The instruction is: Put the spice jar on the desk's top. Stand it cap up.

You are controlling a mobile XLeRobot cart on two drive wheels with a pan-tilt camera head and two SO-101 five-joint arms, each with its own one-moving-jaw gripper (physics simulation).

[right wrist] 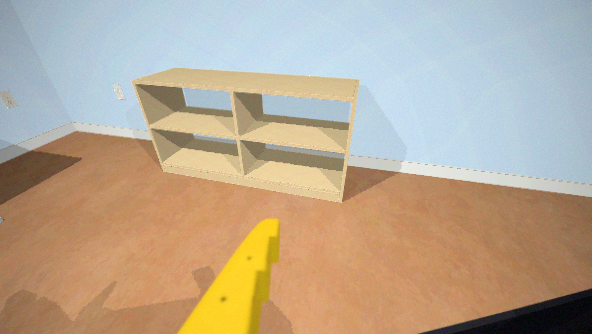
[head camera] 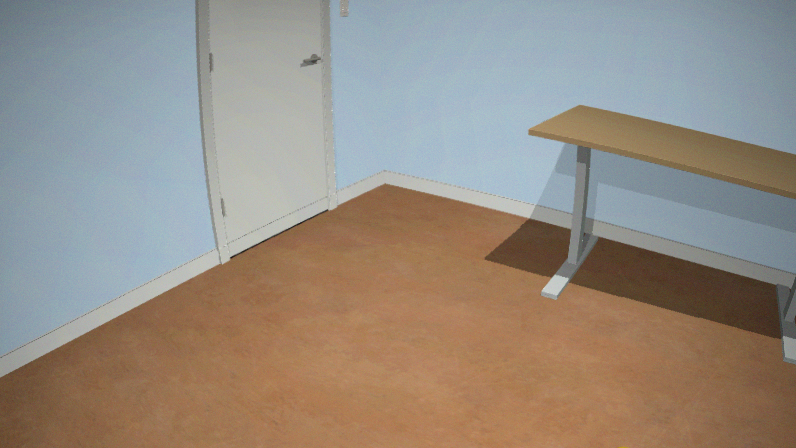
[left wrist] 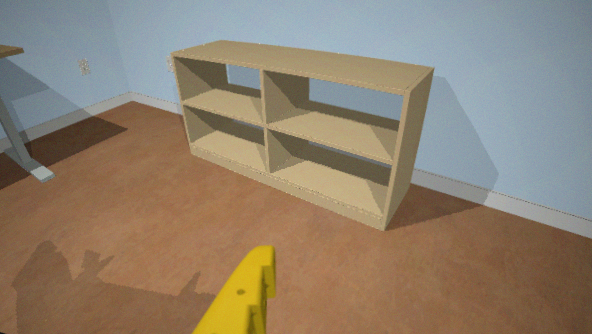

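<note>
The desk stands against the blue wall at the right of the head view, with a light wood top and grey legs. A corner of it shows at the left edge of the left wrist view. The spice jar does not show in these views. My left gripper is fully open, with one yellow jaw in view over the floor. My right gripper is also fully open, with one notched yellow jaw in view. Both are away from the desk.
A wooden shelf unit with four compartments stands against a wall ahead of the arms. A white door is at the left of the head view. A dark edge crosses the right wrist view's lower right corner.
</note>
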